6 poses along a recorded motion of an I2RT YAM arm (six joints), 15 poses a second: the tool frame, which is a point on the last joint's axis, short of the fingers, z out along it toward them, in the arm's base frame.
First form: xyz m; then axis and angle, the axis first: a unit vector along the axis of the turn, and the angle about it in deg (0 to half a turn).
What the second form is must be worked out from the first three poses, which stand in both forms.
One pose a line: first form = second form
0.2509 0.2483 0.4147 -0.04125 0.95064 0.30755 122.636 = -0.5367 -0.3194 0.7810 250.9; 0.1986 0.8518 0.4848 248.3; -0.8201 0.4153 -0.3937 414.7; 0 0 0 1
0.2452 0.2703 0.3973 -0.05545 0.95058 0.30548 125.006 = -0.5688 -0.3332 0.7520 245.2; 0.1673 0.8483 0.5024 270.3; -0.8053 0.4115 -0.4268 397.3; 0 0 0 1
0.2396 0.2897 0.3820 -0.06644 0.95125 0.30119 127.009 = -0.5949 -0.3418 0.7276 239.6; 0.1393 0.8476 0.5120 289.7; -0.7917 0.4059 -0.4566 382.0; 0 0 0 1
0.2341 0.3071 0.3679 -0.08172 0.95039 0.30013 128.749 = -0.6151 -0.3603 0.7013 234.1; 0.1078 0.8427 0.5275 307.1; -0.7811 0.4000 -0.4795 367.9; 0 0 0 1
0.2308 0.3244 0.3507 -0.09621 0.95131 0.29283 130.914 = -0.6396 -0.3728 0.6723 230.8; 0.0698 0.8428 0.5337 324.4; -0.7655 0.3883 -0.5130 350.7; 0 0 0 1
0.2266 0.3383 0.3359 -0.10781 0.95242 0.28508 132.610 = -0.6575 -0.3820 0.6494 226.6; 0.0376 0.8442 0.5347 338.3; -0.7525 0.3760 -0.5407 335.9; 0 0 0 1
